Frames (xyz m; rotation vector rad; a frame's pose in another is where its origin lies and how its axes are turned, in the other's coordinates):
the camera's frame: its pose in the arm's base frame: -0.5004 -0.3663 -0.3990 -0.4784 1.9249 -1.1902
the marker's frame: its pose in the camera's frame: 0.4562 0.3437 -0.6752 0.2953 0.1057 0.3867
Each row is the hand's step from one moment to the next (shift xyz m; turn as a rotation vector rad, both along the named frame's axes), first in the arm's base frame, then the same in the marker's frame.
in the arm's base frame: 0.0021 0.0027 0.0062 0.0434 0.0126 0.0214
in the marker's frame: -0.0068 -0.0018 -0.0011 -0.0448 0.0148 0.0165
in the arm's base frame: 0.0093 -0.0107 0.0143 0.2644 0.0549 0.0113
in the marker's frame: -0.0113 -0.0101 0.0133 -0.1777 0.1609 0.1248
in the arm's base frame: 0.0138 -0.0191 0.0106 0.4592 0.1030 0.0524
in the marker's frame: -0.0077 -0.0093 0.0228 -0.3356 0.2608 0.2088
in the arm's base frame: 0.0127 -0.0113 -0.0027 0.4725 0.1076 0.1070
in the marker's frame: -0.0006 0.0031 0.0169 -0.3845 0.2328 0.2104
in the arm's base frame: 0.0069 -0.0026 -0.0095 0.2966 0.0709 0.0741
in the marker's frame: 0.0041 0.0089 0.0070 -0.2477 0.1430 0.1291
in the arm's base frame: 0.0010 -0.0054 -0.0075 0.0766 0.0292 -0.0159
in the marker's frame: 0.0071 0.0030 0.0052 -0.0429 0.0663 0.0271
